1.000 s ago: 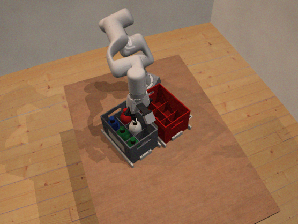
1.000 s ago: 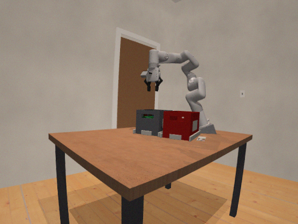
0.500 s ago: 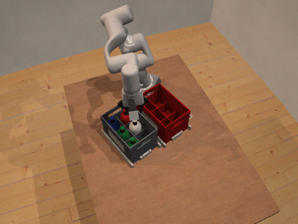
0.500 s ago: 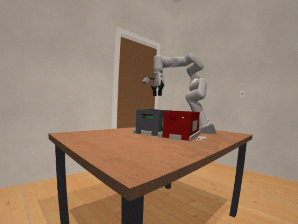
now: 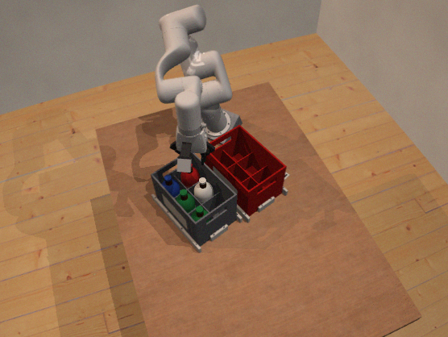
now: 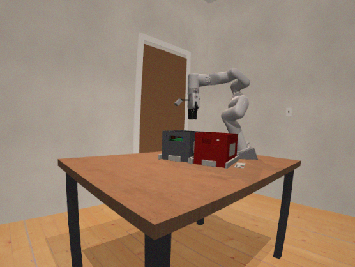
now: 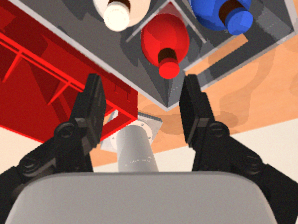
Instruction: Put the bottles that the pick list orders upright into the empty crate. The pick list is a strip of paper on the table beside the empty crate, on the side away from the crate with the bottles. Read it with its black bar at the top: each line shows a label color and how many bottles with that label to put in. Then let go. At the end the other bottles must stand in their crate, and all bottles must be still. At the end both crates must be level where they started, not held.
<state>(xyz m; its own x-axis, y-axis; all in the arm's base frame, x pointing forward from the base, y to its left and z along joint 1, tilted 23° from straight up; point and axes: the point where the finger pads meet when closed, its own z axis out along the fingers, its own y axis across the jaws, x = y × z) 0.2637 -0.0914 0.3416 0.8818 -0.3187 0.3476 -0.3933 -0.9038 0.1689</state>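
My gripper is now 6 cm past the red bottle, 1 cm to the left of it and 18 cm above it. Round my hand: white bottle 2 cm ahead, 2 cm to the left, 18 cm below; grey crate 4 cm ahead, 2 cm to the right, 19 cm below; green bottle 5 cm ahead, 6 cm to the right, 18 cm below.
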